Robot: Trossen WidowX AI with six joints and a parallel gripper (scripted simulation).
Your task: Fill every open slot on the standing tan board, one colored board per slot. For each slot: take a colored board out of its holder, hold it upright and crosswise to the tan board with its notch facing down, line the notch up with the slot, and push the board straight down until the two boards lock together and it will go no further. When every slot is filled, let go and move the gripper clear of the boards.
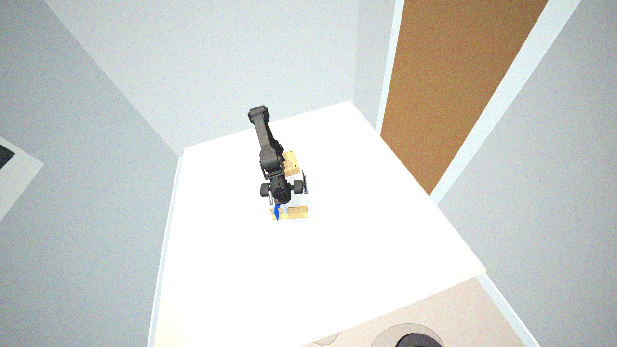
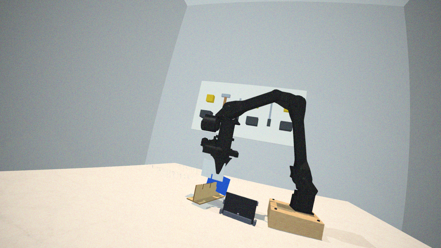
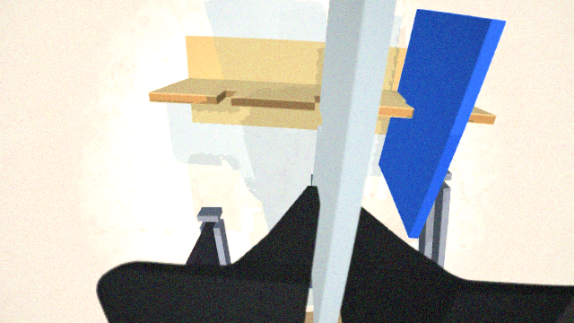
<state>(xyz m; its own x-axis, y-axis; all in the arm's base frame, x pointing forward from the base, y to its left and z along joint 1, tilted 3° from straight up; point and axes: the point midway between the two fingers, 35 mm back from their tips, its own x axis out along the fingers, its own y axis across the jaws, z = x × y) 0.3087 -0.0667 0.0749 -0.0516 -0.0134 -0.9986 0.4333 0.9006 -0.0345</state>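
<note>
My gripper tip is now 20 mm short of the tan board, 10 mm to the left of it and 80 mm above it. From my gripper tip the other things lie so: blue board 60 mm to the right, 50 mm below; then black board 90 mm behind, 130 mm to the left, 70 mm below.
</note>
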